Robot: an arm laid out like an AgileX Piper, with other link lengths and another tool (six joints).
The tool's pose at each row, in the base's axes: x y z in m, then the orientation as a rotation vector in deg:
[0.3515, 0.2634, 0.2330, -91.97, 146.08, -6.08]
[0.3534, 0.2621, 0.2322, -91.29, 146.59, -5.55]
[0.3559, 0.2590, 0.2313, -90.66, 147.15, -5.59]
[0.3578, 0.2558, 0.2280, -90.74, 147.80, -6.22]
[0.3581, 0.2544, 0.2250, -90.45, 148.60, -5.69]
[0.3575, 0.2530, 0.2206, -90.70, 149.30, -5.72]
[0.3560, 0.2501, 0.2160, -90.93, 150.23, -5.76]
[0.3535, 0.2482, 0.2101, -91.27, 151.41, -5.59]
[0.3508, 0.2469, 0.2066, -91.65, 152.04, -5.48]
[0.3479, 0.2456, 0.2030, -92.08, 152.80, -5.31]
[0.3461, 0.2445, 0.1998, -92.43, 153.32, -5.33]
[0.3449, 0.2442, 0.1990, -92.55, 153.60, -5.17]
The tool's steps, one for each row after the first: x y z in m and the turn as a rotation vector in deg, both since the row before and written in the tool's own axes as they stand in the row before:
[0.0004, -0.0022, 0.0011, -0.31, -0.11, 0.58]
[0.0018, -0.0035, 0.0012, -0.04, 0.17, 0.54]
[0.0022, -0.0027, 0.0035, 0.03, 0.75, 0.13]
[0.0013, -0.0005, 0.0030, -0.56, 0.28, 0.44]
[0.0018, 0.0004, 0.0043, -0.37, 0.63, 0.07]
[0.0035, 0.0005, 0.0044, -0.47, 0.79, 0.16]
[0.0030, 0.0019, 0.0057, -0.72, 0.95, 0.17]
[0.0025, 0.0021, 0.0033, -0.45, 0.58, -0.02]
[0.0025, 0.0022, 0.0034, -0.56, 0.68, -0.01]
[0.0018, 0.0013, 0.0031, -0.32, 0.54, -0.04]
[0.0008, 0.0010, 0.0008, -0.25, 0.20, 0.02]

